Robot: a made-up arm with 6 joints.
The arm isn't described. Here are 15 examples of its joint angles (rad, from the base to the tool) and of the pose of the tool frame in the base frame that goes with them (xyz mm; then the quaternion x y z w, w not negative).
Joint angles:
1: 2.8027 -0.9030 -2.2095 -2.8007 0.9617 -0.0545
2: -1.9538 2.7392 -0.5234 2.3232 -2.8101 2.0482
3: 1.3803 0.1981 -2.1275 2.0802 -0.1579 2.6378
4: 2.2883 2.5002 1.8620 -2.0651 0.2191 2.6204
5: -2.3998 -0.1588 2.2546 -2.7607 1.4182 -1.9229
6: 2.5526 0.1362 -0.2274 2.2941 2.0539 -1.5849
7: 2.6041 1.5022 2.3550 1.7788 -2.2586 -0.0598
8: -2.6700 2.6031 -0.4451 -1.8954 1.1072 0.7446
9: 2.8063 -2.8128 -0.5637 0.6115 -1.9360 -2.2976
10: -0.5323 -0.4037 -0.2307 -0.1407 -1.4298 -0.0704
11: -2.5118 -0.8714 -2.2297 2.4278 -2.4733 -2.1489
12: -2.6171 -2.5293 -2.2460 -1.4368 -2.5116 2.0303
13: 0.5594 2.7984 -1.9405 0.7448 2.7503 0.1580
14: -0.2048 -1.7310 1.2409 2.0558 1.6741 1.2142
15: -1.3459 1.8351 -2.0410 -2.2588 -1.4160 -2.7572
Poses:
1: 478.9 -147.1 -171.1 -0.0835 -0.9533 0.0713 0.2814
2: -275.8 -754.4 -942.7 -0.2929 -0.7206 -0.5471 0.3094
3: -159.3 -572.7 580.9 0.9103 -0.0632 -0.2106 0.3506
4: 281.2 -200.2 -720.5 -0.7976 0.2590 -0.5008 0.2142
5: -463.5 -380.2 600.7 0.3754 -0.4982 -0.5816 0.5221
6: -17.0 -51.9 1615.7 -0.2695 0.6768 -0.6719 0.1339
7: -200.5 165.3 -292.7 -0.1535 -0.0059 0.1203 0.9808
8: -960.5 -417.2 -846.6 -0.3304 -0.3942 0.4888 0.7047
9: 7.4 10.4 -1218.2 -0.1322 -0.4604 0.0428 0.8768
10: -598.8 419.3 1452.8 -0.0352 -0.9484 0.0048 0.3150
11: 476.8 375.2 -41.0 -0.1260 -0.3637 -0.3745 0.8435
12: -200.6 -217.7 -338.5 0.2582 0.5393 -0.2131 0.7727
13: 691.0 497.8 -96.5 -0.5825 0.8117 0.0221 0.0368
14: -978.0 359.4 728.1 -0.2871 0.7353 0.3943 0.4705
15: 224.1 -578.4 797.6 0.3061 0.3808 -0.3523 0.7982
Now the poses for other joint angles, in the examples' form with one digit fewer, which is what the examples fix.
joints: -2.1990 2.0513 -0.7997 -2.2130 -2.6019 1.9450
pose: -699 -1126 36 0.202 0.829 -0.051 0.520
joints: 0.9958 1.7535 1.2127 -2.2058 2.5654 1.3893
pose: 516 768 -619 -0.122 -0.144 -0.767 0.613
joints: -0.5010 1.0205 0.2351 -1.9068 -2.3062 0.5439
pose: 1235 -560 772 -0.637 -0.005 0.237 0.733
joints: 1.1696 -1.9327 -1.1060 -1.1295 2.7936 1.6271
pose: -252 -655 -723 -0.182 -0.200 -0.917 0.294
